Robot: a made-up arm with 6 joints.
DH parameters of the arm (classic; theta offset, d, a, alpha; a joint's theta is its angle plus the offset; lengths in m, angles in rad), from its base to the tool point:
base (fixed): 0 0.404 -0.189 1.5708
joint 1: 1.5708 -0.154 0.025 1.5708
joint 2: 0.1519 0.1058 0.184 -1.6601
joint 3: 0 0.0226 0.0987 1.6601
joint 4: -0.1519 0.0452 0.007 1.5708
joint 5: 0 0.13 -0.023 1.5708
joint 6: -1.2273 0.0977 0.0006 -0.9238
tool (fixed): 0.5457 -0.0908 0 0
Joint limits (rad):
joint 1: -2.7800..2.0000
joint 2: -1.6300..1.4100
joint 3: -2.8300..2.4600
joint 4: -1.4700..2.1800
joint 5: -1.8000..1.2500
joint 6: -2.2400..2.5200
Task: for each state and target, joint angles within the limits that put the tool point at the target. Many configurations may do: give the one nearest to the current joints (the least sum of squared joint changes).
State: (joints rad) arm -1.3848 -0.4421 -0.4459 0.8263 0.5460 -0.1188
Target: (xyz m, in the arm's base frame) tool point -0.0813 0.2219 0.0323
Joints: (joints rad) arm -2.3638 -0.1211 -0.8312 0.9501 0.5242 -0.0214
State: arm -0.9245 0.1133 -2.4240 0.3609 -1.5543 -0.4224
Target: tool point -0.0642 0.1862 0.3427
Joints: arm -1.4407 0.5215 -2.3073 0.1115 -1.6138 0.2082
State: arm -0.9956 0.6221 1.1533 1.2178 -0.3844 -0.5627
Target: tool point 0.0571 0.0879 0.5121
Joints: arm -1.2424 0.7353 1.4445 1.0421 -0.1466 -0.3866
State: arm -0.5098 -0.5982 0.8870 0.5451 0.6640 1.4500
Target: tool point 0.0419 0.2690 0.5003
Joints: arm -1.1475 -0.4659 0.9370 0.3789 0.5142 1.2421
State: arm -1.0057 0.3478 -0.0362 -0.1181 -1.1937 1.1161
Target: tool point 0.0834 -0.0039 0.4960
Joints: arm -0.6215 0.6459 0.2127 0.1784 -1.4654 1.0106
